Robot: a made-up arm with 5 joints. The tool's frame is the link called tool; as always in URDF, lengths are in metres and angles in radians. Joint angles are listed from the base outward.
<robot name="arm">
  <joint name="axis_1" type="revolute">
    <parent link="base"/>
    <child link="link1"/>
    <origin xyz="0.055 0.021 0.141"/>
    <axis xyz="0 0 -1"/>
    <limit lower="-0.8" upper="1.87"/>
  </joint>
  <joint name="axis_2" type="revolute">
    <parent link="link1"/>
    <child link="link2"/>
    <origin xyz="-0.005 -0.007 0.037"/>
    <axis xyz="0 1 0"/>
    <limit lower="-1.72" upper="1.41"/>
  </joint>
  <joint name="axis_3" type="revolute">
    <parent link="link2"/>
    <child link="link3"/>
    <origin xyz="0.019 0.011 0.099"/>
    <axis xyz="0 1 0"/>
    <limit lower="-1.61" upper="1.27"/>
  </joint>
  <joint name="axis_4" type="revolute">
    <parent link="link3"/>
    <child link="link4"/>
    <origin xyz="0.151 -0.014 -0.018"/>
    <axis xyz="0 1 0"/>
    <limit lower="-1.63" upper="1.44"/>
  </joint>
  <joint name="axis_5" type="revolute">
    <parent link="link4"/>
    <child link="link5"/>
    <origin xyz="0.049 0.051 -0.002"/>
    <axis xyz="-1 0 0"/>
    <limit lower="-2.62" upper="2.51"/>
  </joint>
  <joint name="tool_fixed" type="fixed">
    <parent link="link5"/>
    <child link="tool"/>
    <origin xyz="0 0.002 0.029" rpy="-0.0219 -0.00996 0.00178"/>
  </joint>
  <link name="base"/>
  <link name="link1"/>
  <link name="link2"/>
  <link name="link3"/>
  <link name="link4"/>
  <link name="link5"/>
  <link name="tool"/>
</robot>
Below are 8 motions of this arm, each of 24 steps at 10 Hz.
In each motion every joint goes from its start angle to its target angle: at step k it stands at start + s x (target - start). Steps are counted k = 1, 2, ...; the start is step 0. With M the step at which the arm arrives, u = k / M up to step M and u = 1 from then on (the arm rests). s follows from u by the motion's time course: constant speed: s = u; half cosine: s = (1 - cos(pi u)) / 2; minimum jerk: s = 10 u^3 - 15 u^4 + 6 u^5.
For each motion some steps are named. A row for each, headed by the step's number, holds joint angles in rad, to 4 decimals.
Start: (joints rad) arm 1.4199 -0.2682 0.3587 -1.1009 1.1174
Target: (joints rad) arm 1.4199 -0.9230 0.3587 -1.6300 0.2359
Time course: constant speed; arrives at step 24
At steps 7, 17, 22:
7: 1.4199 -0.4592 0.3587 -1.2552 0.8603
17: 1.4199 -0.7320 0.3587 -1.4757 0.4930
22: 1.4199 -0.8684 0.3587 -1.5859 0.3094

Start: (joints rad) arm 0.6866 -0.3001 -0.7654 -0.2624 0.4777
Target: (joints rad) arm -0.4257 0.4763 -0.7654 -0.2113 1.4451
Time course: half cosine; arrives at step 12
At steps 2, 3, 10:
2: 0.6121 -0.2481 -0.7654 -0.2590 0.5425
3: 0.5237 -0.1864 -0.7654 -0.2549 0.6194
10: -0.3512 0.4243 -0.7654 -0.2147 1.3803

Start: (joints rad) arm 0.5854 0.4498 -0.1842 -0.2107 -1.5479
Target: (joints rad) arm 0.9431 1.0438 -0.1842 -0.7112 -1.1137
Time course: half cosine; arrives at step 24
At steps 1, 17, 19, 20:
1: 0.5869 0.4523 -0.1842 -0.2128 -1.5460
17: 0.8731 0.9276 -0.1842 -0.6133 -1.1986
19: 0.9061 0.9824 -0.1842 -0.6595 -1.1586
20: 0.9191 1.0040 -0.1842 -0.6777 -1.1428

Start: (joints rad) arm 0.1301 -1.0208 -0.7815 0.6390 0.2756
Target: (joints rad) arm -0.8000 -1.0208 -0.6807 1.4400 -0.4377
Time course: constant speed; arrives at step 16
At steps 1, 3, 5, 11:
1: 0.0720 -1.0208 -0.7752 0.6891 0.2310
3: -0.0443 -1.0208 -0.7626 0.7892 0.1419
5: -0.1606 -1.0208 -0.7500 0.8893 0.0527
11: -0.5093 -1.0208 -0.7122 1.1897 -0.2148

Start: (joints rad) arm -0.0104 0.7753 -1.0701 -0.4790 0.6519
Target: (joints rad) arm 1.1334 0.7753 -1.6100 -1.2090 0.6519
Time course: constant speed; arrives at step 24
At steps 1, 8, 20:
1: 0.0373 0.7753 -1.0926 -0.5094 0.6519
8: 0.3709 0.7753 -1.2501 -0.7223 0.6519
20: 0.9428 0.7753 -1.5200 -1.0873 0.6519

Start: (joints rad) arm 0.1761 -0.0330 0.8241 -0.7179 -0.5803
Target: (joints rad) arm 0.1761 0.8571 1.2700 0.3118 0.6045
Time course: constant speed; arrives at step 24
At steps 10, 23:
10: 0.1761 0.3379 1.0099 -0.2889 -0.0866
23: 0.1761 0.8200 1.2514 0.2689 0.5551

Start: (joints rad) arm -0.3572 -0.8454 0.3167 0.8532 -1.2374
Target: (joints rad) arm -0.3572 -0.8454 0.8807 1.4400 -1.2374
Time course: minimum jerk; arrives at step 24
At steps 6, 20, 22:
6: -0.3572 -0.8454 0.3751 0.9139 -1.2374
20: -0.3572 -0.8454 0.8607 1.4192 -1.2374
22: -0.3572 -0.8454 0.8778 1.4370 -1.2374

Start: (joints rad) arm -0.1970 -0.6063 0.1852 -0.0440 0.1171
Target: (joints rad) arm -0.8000 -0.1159 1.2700 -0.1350 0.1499
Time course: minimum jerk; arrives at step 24
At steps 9, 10, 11, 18, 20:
9: -0.3630 -0.4713 0.4837 -0.0690 0.1261
10: -0.4060 -0.4363 0.5612 -0.0755 0.1285
11: -0.4516 -0.3992 0.6432 -0.0824 0.1309
18: -0.7376 -0.1667 1.1577 -0.1256 0.1465
20: -0.7786 -0.1333 1.2315 -0.1318 0.1487

